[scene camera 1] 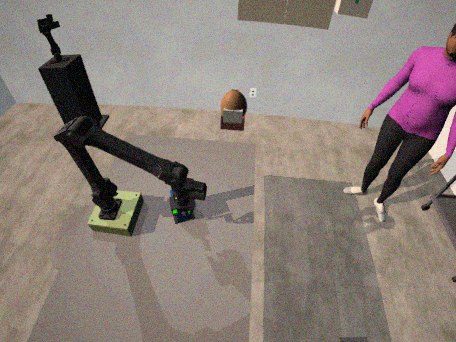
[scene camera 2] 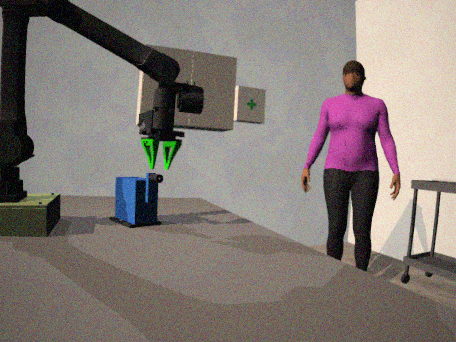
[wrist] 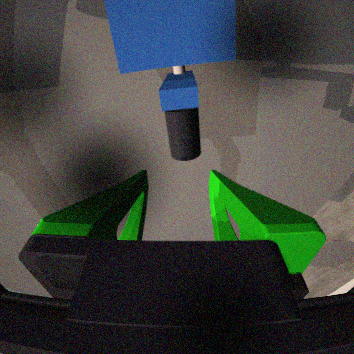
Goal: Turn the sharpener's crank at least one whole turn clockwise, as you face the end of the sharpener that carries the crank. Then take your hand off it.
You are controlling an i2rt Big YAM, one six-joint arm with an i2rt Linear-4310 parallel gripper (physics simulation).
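Frame: origin at the arm's base, x ahead, y left, z up, level; metres.
Where they show: gripper, fingertip midpoint: (scene camera 1: 184,214) (scene camera 2: 159,169) (wrist: 178,177); arm's base, link origin: (scene camera 1: 110,209) (scene camera 2: 5,199).
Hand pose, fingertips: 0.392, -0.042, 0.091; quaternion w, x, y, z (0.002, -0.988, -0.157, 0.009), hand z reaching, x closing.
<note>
Things, the pixels of their centre, and the offset from my fingertips, as dx, dy, dz. "pt": a spot on its surface instead.
- blue sharpener, surface spot: (wrist: 175,30) pt -0.028, +0.078, -0.033
- black crank handle, surface spot: (wrist: 184,134) (scene camera 2: 156,173) pt -0.004, +0.024, -0.013
The blue sharpener (scene camera 2: 132,200) (wrist: 175,30) stands upright on a thin dark base; in scene camera 1 it is mostly hidden under the arm. Its blue crank arm (scene camera 2: 147,187) (wrist: 179,97) points up, with the black crank handle (scene camera 2: 157,178) (wrist: 184,134) at its top, sticking out from the crank end. My gripper (scene camera 1: 182,213) (scene camera 2: 159,169) (wrist: 178,177) points down with its green fingers partly open and nothing between them. The fingertips are just above the handle and apart from it. In the wrist view the handle's end lies ahead of the gap between the fingertips.
The arm's green base block (scene camera 1: 131,212) (scene camera 2: 30,220) is left of the sharpener. A person in a pink top (scene camera 1: 415,95) (scene camera 2: 352,135) stands to the right, near a dark cart (scene camera 2: 435,185). A cabinet (scene camera 2: 215,95) hangs on the wall behind. A brown rounded object (scene camera 1: 233,100) is near the wall.
</note>
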